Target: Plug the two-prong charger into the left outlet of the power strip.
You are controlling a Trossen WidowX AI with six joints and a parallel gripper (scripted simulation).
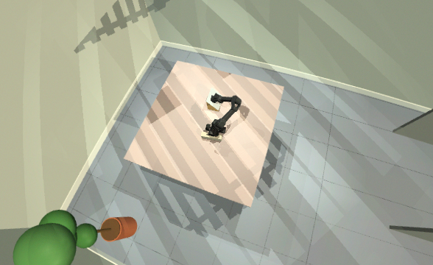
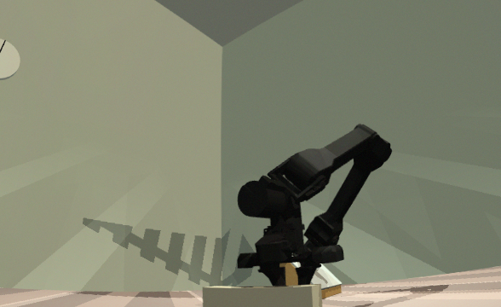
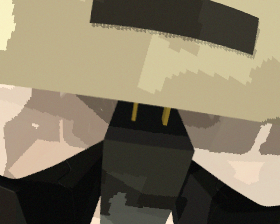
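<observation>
The black two-prong charger lies 2 cm ahead of my gripper tip and 1 cm above it.
</observation>
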